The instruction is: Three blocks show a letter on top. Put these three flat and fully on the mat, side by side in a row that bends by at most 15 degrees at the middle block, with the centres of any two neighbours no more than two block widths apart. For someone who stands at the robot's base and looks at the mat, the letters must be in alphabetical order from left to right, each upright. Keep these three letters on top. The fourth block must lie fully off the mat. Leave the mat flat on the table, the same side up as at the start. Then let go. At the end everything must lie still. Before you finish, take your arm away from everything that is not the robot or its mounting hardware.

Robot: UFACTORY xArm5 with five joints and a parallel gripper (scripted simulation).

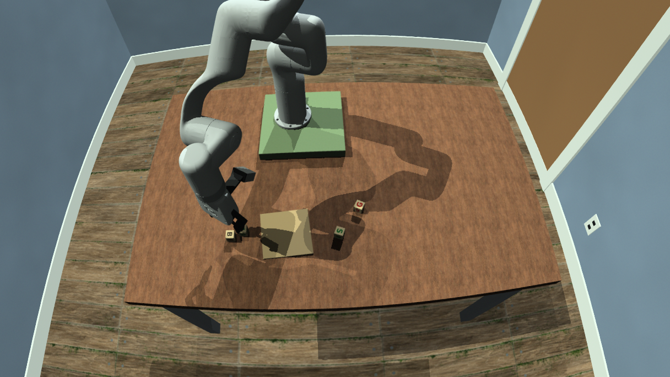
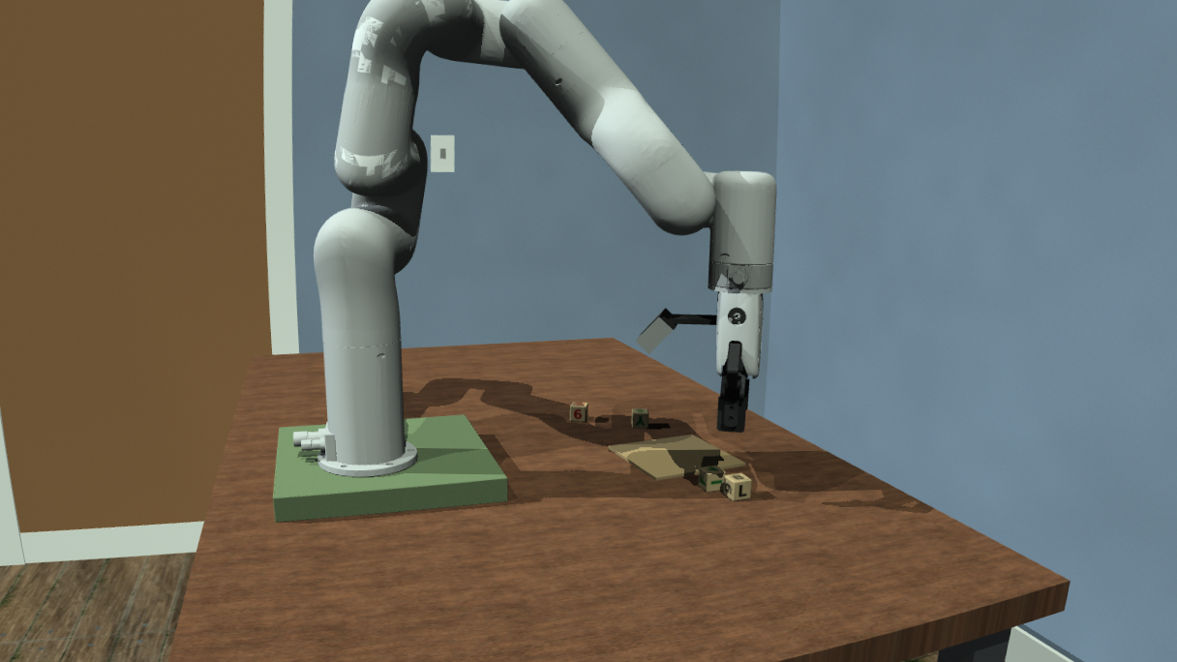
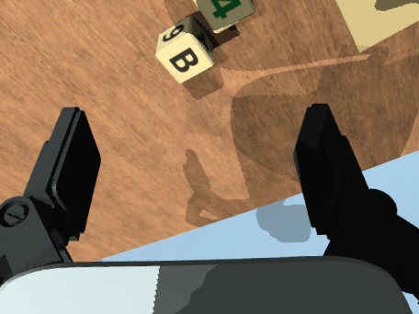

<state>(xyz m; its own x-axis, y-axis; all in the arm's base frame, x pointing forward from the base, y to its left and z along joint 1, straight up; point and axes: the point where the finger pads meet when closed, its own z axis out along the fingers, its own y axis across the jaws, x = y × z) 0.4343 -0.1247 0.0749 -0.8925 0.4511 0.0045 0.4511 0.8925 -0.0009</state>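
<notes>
My hand is 9 cm above the cream block, 2 cm to the right of it and 1 cm past it. Also, from my hand: tan mat 15 cm to the left, 10 cm below, 2 cm behind.
</notes>
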